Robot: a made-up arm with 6 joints.
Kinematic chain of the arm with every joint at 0, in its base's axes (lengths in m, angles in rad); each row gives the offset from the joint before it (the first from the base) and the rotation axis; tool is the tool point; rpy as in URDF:
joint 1: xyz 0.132 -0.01 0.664 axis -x
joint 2: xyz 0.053 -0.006 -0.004 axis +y
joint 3: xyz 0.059 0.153 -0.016 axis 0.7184 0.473 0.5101
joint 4: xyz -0.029 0 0.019 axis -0.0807 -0.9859 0.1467
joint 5: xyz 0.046 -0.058 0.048 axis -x
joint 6: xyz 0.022 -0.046 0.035 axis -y
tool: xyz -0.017 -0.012 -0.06 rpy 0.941 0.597 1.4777
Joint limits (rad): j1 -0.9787..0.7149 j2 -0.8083..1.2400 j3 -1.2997..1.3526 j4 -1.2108..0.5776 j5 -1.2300..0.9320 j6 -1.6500..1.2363
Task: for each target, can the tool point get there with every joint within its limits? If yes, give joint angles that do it. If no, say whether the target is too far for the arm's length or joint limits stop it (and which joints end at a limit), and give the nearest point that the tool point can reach.
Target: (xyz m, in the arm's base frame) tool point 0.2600 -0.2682 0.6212
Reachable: no: joint limits stop it (at a limit: joint 1, joint 3, joint 4, joint 6) | nearest point 0.2335 -0.1082 0.5746 | short by 0.169 m
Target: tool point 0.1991 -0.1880 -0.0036
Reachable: no: too far | nearest point 0.1901 -0.0427 0.3909 | short by 0.421 m
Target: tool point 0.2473 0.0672 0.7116
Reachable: yes | joints 0.3430 0.1771 -0.4448 -0.9571 0.3682 -1.0835
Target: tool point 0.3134 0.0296 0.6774
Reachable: yes | joints 0.3115 -0.5641 0.7585 -0.9010 0.0992 -0.9562
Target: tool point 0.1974 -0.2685 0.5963
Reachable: no: joint limits stop it (at a limit: joint 1, joint 3, joint 4, joint 6) | nearest point 0.1929 -0.1142 0.5668 | short by 0.157 m
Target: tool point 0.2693 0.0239 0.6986
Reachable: yes | joints -0.1319 0.6248 -0.1228 0.3174 0.3859 -0.1346
